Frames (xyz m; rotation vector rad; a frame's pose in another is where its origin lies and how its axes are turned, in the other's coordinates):
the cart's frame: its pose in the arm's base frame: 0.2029 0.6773 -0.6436 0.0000 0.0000 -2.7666
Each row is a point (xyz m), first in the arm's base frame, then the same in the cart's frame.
Working: the arm's base frame: its pose in the cart's frame: 0.4369 0.5559 0.6436 0.0000 0.0000 2.7666

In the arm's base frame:
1: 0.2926 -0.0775 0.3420
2: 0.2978 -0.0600 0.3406
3: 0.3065 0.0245 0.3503
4: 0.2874 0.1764 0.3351
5: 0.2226 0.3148 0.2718
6: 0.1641 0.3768 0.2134
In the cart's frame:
1: 0.1930 0.7352 0.9856
2: 0.1817 0.7208 0.9842
3: 0.1427 0.6454 0.9939
4: 0.1048 0.4970 0.9787
5: 0.1144 0.3445 0.9154
6: 0.1462 0.2654 0.8570

